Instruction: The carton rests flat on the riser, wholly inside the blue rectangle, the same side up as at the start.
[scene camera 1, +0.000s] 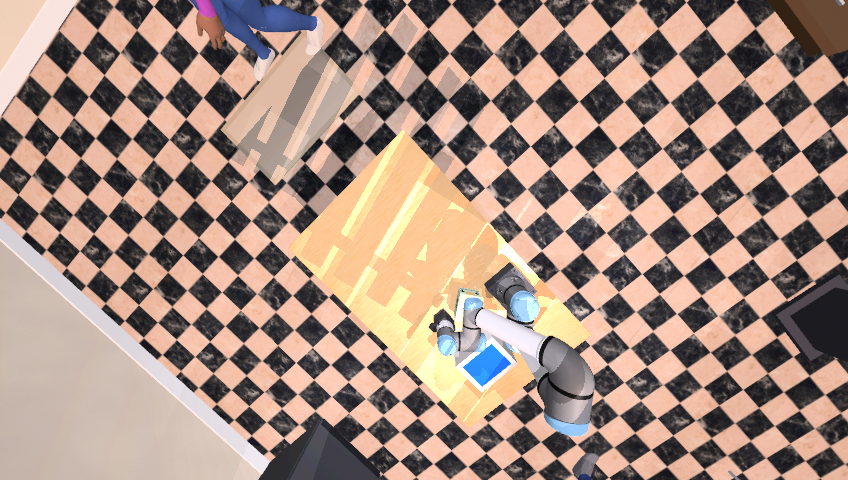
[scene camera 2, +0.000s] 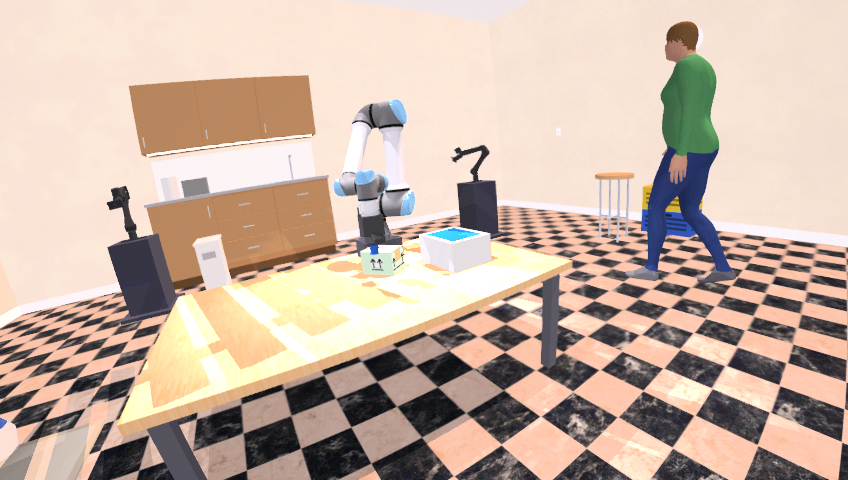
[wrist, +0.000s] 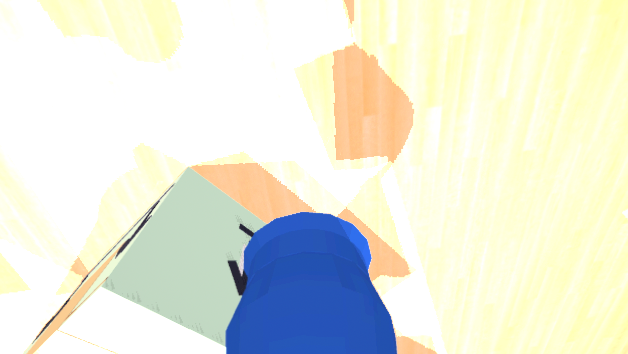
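Pixels of known places: end effector, tool point: (scene camera 2: 374, 253) (wrist: 307, 264); arm's base, origin of the base link: (scene camera 1: 510, 290).
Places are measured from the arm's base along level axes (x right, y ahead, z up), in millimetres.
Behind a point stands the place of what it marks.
The pale green carton (scene camera 2: 384, 260) {x 78, y 290, z -29 mm} (scene camera 1: 462, 301) {x 110, y 221, z 6 mm} (wrist: 184, 246) {x 69, y 301, z -31 mm} with black arrow marks stands on the wooden table (scene camera 2: 295, 322) {x 481, y 496, z -92 mm} (scene camera 1: 367, 238) {x 672, y 402, z -92 mm}, just left of the riser. The riser (scene camera 2: 455, 251) {x -150, y 472, z -6 mm} is a white box with the blue rectangle (scene camera 2: 454, 234) {x -229, y 353, z 28 mm} (scene camera 1: 486, 365) {x -228, y 345, z 29 mm} on its top, which is bare. My blue suction cup (scene camera 2: 374, 249) (wrist: 307, 246) sits at the carton's top face, near one edge. I cannot tell whether it touches the carton. In the overhead view the arm's wrist hides the cup.
The arm's base (scene camera 2: 373, 230) stands at the table's far end behind the carton. A person (scene camera 2: 683, 149) walks on the right, another (scene camera 1: 248, 17) beyond the table's other end. Dark pedestals (scene camera 2: 140, 274) (scene camera 2: 477, 206), a white bin (scene camera 2: 211, 259) and a stool (scene camera 2: 614, 175) stand around.
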